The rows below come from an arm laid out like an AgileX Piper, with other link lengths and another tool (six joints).
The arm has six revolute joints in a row. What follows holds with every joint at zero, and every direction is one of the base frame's. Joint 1 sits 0.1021 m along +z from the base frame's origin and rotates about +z. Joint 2 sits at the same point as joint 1 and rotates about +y. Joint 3 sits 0.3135 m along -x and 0.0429 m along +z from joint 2 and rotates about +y. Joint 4 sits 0.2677 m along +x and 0.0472 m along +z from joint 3 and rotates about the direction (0.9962, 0, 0.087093). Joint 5 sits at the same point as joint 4 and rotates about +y. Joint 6 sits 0.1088 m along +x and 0.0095 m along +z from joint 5 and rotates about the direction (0.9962, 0, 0.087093). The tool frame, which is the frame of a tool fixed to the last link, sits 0.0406 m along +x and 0.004 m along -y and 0.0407 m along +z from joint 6; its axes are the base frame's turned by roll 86.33, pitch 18.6 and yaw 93.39 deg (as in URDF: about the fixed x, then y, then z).
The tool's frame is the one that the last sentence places.
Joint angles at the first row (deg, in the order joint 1, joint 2, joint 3, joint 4, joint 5, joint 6):
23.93 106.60 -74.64 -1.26 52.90 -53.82
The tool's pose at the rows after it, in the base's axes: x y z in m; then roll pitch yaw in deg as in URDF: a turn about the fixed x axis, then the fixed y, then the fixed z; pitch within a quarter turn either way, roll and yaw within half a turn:
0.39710 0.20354 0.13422 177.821 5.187 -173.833
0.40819 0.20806 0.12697 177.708 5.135 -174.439
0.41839 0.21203 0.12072 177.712 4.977 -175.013
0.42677 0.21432 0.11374 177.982 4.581 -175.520
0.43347 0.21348 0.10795 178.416 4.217 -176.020
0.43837 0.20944 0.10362 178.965 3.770 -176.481
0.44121 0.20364 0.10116 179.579 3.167 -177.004
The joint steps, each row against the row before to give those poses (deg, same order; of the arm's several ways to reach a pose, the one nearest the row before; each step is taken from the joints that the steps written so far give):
-0.01 2.37 -1.94 0.05 -0.47 0.52
-0.02 2.49 -2.28 0.02 -0.17 0.58
-0.01 2.30 -2.37 -0.06 0.23 0.59
-0.07 2.08 -2.01 -0.25 0.40 0.58
-0.30 1.54 -1.44 -0.39 0.40 0.41
-0.56 1.00 -0.89 -0.43 0.50 0.12
-0.66 0.49 -0.49 -0.42 0.76 0.07

